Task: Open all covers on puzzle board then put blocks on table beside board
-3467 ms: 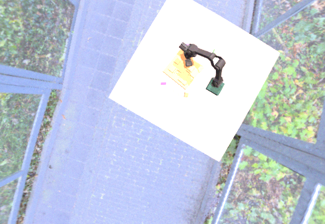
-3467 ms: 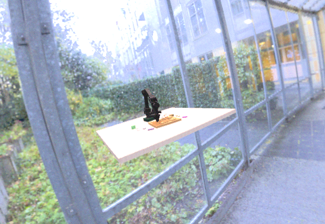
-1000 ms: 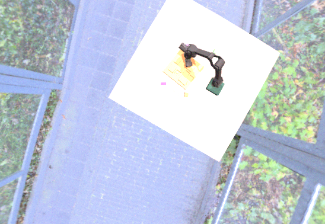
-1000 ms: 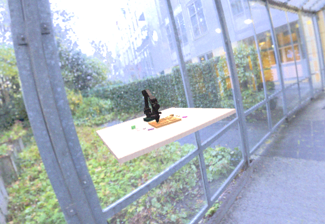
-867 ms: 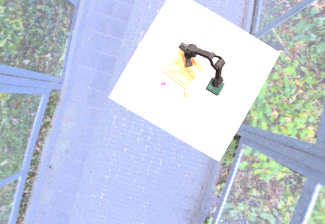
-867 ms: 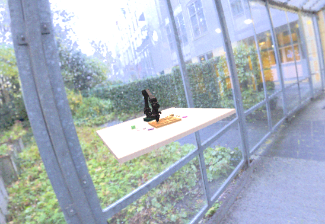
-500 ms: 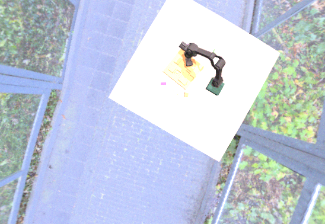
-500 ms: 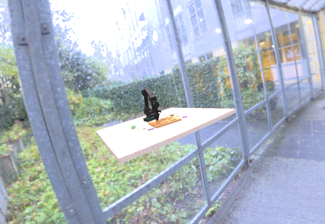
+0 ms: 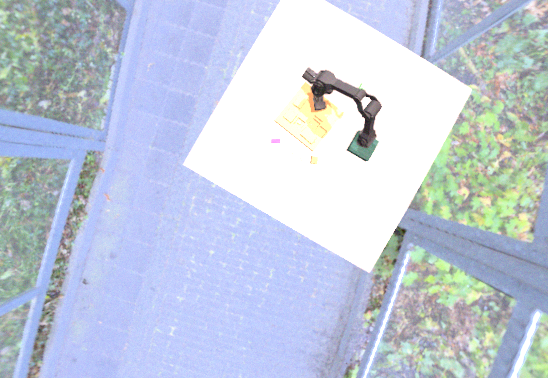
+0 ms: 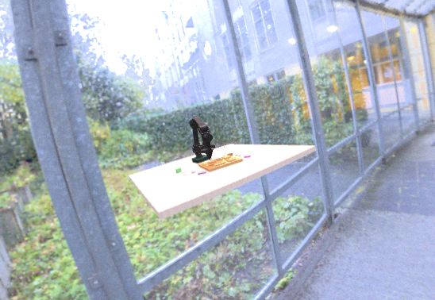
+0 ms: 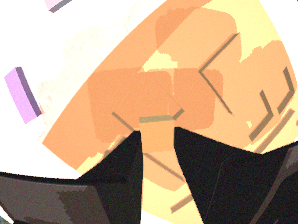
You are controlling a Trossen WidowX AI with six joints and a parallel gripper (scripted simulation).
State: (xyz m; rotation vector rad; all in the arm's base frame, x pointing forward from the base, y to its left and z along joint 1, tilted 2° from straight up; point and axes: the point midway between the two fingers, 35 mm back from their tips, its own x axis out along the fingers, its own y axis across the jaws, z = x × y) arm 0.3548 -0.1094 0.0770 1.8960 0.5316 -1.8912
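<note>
My gripper tip is now 11 cm to the right of the puzzle board and 5 cm above it. Also, from my gripper tip: lilac block: 6 cm ahead, 14 cm to the right, 7 cm below; then green block: 24 cm behind, 19 cm to the right, 5 cm below; then pink block: 11 cm ahead, 30 cm to the left, 7 cm below.
</note>
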